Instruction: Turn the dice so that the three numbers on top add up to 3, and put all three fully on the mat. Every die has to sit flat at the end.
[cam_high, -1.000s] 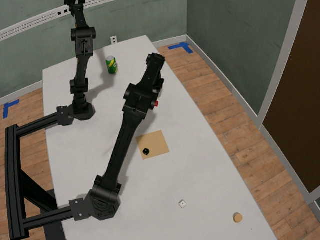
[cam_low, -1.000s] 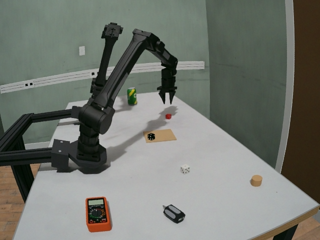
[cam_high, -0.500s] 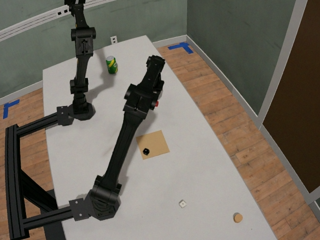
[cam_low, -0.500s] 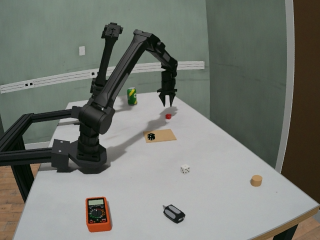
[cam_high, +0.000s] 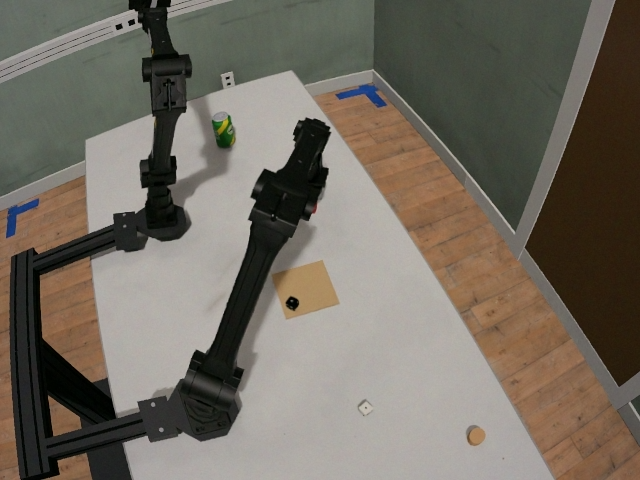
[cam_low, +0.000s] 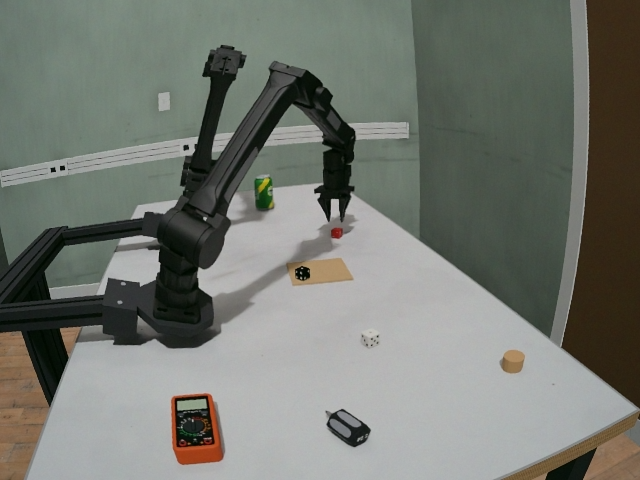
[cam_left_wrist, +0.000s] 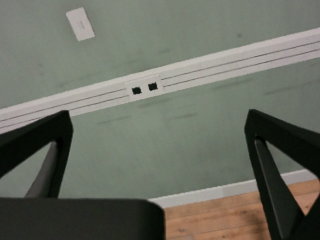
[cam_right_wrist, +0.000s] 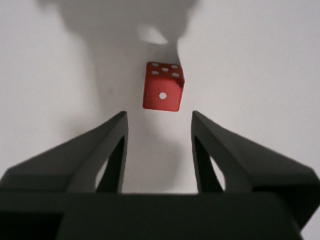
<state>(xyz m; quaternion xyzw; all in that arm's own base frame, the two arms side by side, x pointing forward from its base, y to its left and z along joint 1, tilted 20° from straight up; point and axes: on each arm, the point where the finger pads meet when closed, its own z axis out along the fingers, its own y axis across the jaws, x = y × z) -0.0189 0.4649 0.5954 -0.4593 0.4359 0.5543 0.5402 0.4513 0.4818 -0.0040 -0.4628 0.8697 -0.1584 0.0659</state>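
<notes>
Now: right hand 40 mm above the red die. Round my right hand: black device: 840 mm to the right, 190 mm behind, 40 mm below; then tan mat: 240 mm to the right, 100 mm behind, 50 mm below; then cork cylinder: 780 mm to the right, 120 mm ahead, 40 mm below.
</notes>
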